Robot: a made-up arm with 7 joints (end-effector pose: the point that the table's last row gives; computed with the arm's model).
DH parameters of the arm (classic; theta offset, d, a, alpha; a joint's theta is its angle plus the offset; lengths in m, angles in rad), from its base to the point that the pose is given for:
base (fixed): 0 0.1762 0 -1.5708
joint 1: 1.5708 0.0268 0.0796 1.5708
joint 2: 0 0.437 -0.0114 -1.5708
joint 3: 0 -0.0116 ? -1.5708
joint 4: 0.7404 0 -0.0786 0
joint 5: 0.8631 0 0.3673 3.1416
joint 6: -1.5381 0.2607 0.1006 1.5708
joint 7: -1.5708 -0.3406 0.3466 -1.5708
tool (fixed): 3.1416 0.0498 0 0
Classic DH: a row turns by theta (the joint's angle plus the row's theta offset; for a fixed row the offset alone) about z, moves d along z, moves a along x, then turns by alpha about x.
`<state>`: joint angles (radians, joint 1 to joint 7).
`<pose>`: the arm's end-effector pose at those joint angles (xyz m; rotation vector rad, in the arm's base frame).
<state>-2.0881 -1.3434 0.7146 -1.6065 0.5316 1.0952 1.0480</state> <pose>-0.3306 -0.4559 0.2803 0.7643 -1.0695 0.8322</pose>
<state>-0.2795 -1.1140 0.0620 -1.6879 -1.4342 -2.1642 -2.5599</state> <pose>0.9946 0.1244 0.1935 -0.1617 -2.7990 0.1700</pose>
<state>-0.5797 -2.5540 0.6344 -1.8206 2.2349 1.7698 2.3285</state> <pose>0.6379 0.6484 1.0988 0.5227 1.2252 -1.3158</pose>
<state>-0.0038 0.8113 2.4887 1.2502 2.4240 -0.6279 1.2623</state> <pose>0.0559 -0.0333 0.2880 -1.4138 -1.6827 0.5886</pose>
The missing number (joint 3, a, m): -0.3576
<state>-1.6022 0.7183 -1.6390 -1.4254 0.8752 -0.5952 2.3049</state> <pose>0.1727 -0.8345 0.0074 0.3560 -0.8780 0.6575</pose>
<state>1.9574 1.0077 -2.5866 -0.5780 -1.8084 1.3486 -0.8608</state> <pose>0.0287 0.6092 -0.0410 -2.8965 0.8189 0.1109</pose>
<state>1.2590 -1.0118 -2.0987 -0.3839 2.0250 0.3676 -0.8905</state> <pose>-0.3533 -0.5169 0.5873 -0.8122 -2.0802 0.8883</pose>
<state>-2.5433 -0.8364 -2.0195 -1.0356 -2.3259 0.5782 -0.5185</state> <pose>0.6001 0.1103 0.6595 -0.4822 0.0333 1.7451</pose>
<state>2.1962 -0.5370 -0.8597 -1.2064 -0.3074 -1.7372 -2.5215</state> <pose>-0.0541 -0.1492 -0.7378 0.6192 -1.1791 0.4165</pose>
